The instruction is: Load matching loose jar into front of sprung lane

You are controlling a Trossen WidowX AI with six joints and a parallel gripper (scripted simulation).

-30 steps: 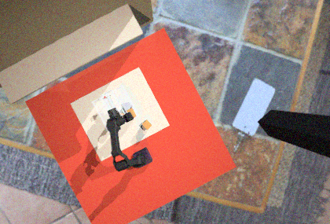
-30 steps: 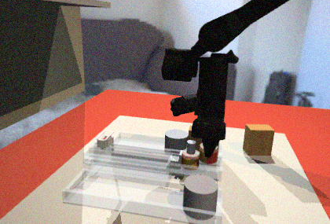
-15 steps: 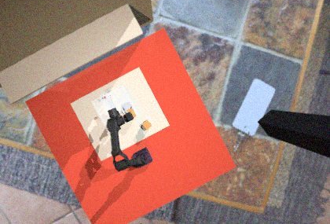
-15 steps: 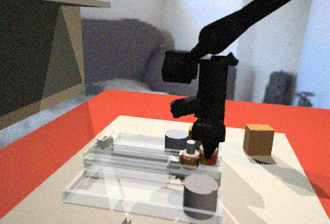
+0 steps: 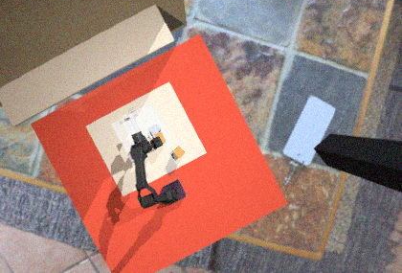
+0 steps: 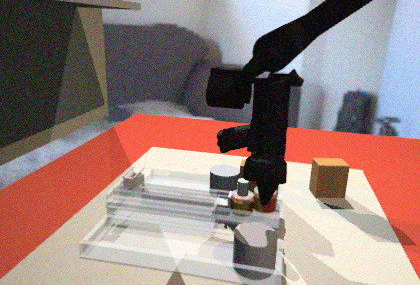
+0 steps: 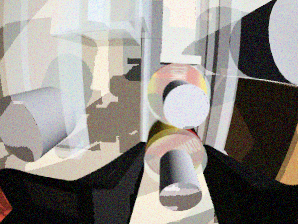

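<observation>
The clear sprung lane lies 140 mm ahead of my gripper tip and 20 mm below it. Also, from my gripper tip: pusher plate (150 mm ahead, 10 mm above); then brown box (150 mm behind, 120 mm to the right, 10 mm below).
</observation>
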